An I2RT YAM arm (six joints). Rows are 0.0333 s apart.
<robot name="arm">
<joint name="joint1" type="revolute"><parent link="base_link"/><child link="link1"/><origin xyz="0 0 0.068"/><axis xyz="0 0 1"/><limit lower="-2.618" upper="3.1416"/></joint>
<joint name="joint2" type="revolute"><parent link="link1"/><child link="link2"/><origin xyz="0.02 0.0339 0.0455"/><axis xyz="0 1 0"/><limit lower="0" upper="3.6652"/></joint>
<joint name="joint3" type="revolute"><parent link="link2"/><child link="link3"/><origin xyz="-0.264 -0.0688 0"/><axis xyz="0 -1 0"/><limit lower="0" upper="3.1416"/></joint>
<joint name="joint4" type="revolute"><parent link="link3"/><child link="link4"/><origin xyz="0.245 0.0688 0.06"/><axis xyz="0 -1 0"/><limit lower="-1.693" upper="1.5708"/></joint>
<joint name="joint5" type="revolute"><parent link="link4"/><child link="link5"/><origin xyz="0.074 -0.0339 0.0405"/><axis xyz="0 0 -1"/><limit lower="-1.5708" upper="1.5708"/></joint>
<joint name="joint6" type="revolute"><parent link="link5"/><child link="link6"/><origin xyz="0.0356 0 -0.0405"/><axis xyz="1 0 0"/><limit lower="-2.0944" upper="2.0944"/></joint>
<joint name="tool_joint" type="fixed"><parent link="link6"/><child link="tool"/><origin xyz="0 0 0" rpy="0 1.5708 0"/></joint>
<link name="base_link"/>
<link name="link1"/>
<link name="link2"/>
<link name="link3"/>
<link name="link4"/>
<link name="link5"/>
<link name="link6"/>
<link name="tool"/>
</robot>
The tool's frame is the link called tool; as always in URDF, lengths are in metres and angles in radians.
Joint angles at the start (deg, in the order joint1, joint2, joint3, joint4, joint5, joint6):
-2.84 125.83 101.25 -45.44 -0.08 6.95
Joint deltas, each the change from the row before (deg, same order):
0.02 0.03 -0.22 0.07 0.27 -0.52
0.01 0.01 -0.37 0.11 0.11 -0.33
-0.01 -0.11 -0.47 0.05 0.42 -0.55
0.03 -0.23 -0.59 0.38 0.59 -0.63
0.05 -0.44 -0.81 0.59 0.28 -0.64
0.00 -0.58 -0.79 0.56 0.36 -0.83
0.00 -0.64 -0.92 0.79 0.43 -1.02
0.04 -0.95 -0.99 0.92 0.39 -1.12
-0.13 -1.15 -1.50 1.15 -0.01 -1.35
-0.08 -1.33 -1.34 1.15 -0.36 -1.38
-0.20 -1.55 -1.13 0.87 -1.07 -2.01
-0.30 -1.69 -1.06 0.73 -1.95 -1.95
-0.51 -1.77 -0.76 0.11 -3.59 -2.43
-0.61 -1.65 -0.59 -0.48 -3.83 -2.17
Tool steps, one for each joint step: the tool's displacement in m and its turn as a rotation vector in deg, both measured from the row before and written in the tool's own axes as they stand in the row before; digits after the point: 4 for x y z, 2 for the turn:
0.0008 -0.0001 0.0011 0.28 0.15 -0.54
0.0013 -0.0001 0.0015 0.14 0.26 -0.34
0.0017 -0.0005 0.0009 0.45 0.27 -0.54
0.0014 -0.0003 0.0005 0.58 -0.07 -0.66
0.0016 0.0001 -0.0003 0.24 -0.24 -0.68
0.0014 -0.0004 -0.0014 0.34 -0.37 -0.82
0.0014 -0.0004 -0.0014 0.40 -0.53 -1.00
0.0010 -0.0001 -0.0034 0.35 -0.89 -1.12
0.0025 -0.0012 -0.0030 0.03 -0.79 -1.19
0.0015 -0.0006 -0.0049 -0.31 -1.14 -1.25
0.0008 -0.0011 -0.0071 -0.93 -1.32 -1.78
0.0005 -0.0012 -0.0084 -1.71 -1.49 -1.67
0.0003 -0.0015 -0.0101 -3.21 -1.52 -2.02
0.0009 -0.0013 -0.0100 -3.41 -1.18 -1.69

